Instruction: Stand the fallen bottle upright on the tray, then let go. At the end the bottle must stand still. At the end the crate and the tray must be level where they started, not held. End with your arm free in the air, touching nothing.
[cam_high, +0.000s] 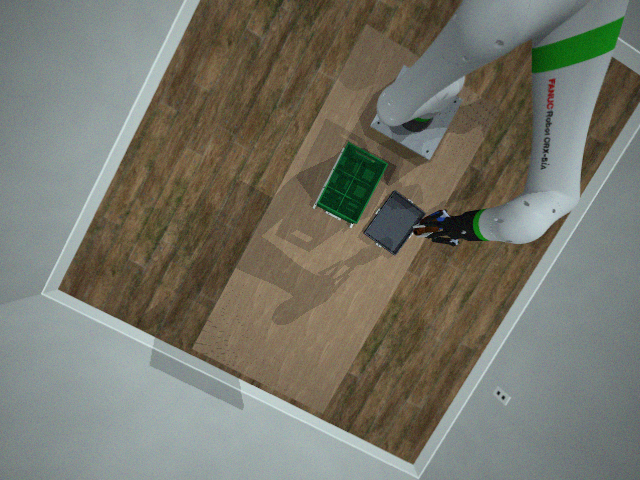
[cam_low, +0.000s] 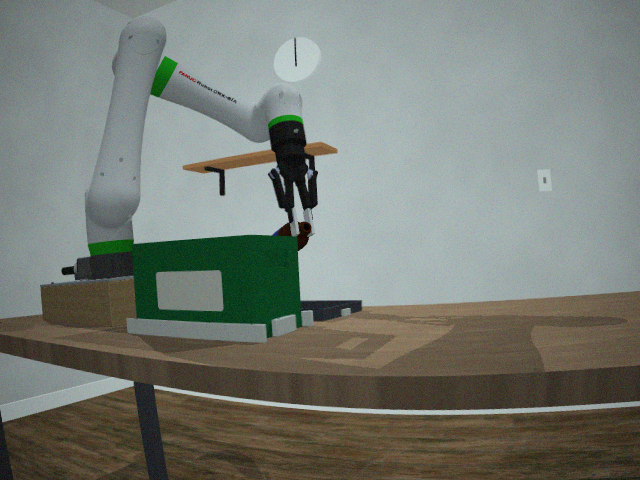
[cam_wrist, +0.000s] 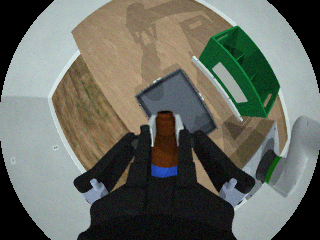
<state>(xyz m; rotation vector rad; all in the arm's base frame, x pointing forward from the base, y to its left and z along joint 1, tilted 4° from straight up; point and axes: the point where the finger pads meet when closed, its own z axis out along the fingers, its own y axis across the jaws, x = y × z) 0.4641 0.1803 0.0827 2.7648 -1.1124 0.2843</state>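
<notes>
The bottle is 30 mm behind my hand, 30 mm to the left of it and 30 mm below it. Also, from my hand: green crate: 70 mm behind, 320 mm to the right, 130 mm below; then tray: 10 mm behind, 50 mm to the right, 210 mm below.
</notes>
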